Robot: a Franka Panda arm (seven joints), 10 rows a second.
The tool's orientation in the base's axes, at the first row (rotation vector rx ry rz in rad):
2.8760 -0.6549 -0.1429
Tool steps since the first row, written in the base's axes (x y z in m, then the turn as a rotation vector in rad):
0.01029 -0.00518 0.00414 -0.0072 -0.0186 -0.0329
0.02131 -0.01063 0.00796 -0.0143 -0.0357 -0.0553
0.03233 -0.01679 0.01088 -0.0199 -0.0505 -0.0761
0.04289 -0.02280 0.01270 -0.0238 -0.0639 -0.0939
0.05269 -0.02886 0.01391 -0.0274 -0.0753 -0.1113
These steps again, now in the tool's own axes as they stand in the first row. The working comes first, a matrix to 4 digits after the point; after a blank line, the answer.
The tool's axes in the first row as the columns of a matrix, in the base's axes (used below as rounded here):
0.8979 -0.4191 -0.1350
-0.4372 -0.8848 -0.1612
-0.0519 0.2038 -0.9776

0.01129 0.00111 -0.00460 0.0034 0.0128 0.0361
0.02337 0.00210 -0.00894 0.0056 0.0263 0.0617
0.03581 0.00352 -0.01229 0.0082 0.0375 0.0852
0.04782 0.00479 -0.01453 0.0114 0.0474 0.1053
0.05921 0.00629 -0.01606 0.0141 0.0554 0.1246

